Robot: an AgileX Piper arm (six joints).
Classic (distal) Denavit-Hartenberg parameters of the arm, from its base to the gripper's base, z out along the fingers. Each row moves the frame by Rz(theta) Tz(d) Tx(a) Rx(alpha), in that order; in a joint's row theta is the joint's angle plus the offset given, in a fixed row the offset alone. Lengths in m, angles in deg.
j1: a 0  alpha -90  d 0.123  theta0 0
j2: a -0.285  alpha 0  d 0  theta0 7.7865
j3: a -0.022  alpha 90  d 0  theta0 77.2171
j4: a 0  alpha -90  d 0.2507  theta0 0
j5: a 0  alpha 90  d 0  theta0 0
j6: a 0  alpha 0  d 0.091  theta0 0
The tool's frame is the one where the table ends.
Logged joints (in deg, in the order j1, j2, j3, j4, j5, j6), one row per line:
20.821, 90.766, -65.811, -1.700, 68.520, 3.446
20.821, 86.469, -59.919, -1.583, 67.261, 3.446
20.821, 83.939, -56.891, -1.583, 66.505, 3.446
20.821, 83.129, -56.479, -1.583, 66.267, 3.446
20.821, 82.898, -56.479, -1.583, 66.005, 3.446
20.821, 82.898, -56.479, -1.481, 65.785, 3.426
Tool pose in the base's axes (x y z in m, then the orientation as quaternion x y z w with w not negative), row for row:
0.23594, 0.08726, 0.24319, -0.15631, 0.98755, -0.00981, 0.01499
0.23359, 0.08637, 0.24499, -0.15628, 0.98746, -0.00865, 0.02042
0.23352, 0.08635, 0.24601, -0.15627, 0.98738, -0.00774, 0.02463
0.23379, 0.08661, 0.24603, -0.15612, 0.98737, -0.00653, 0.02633
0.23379, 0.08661, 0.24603, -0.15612, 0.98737, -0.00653, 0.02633
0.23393, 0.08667, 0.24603, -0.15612, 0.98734, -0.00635, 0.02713
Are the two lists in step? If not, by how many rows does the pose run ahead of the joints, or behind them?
The pose runs 2 rows ahead of the joints: the pose in row i belongs to the joints in row i + 2.
